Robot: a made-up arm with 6 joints.
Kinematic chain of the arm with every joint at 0, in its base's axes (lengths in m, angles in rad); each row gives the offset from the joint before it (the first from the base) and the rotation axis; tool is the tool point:
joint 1: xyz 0 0 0.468 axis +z
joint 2: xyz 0 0 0 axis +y
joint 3: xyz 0 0 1.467 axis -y
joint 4: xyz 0 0 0 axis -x
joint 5: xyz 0.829 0 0 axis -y
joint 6: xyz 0 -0.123 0 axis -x
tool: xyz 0 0 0
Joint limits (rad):
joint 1: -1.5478..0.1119
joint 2: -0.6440..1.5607
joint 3: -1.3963..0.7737
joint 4: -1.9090..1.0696
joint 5: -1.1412..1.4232
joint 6: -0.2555..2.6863
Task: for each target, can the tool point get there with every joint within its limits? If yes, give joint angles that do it. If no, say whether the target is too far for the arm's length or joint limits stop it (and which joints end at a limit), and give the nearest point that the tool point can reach.
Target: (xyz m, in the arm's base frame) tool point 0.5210 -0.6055 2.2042
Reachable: yes | joints -0.8319 0.0035 0.4755 -1.3852 0.6417 2.4414
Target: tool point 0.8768 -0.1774 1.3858
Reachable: yes | joints -0.1854 0.1673 -0.3689 -1.4670 1.0116 2.0839
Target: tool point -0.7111 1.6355 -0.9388
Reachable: no: joint limits stop it (at a limit: joint 1, joint 2, joint 4) | nearest point 0.7762 0.1283 -0.0036 | short by 2.315 m
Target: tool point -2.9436 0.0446 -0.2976
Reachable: no: too far | nearest point -0.3595 0.0054 0.9849 | short by 2.885 m
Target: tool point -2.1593 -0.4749 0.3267
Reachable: no: joint limits stop it (at a limit: joint 1, joint 2, joint 3) | nearest point -0.3550 -0.0551 0.9856 | short by 1.966 m
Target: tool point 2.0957 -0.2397 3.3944
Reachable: no: too far | nearest point 1.2702 -0.1453 2.2417 | short by 1.421 m
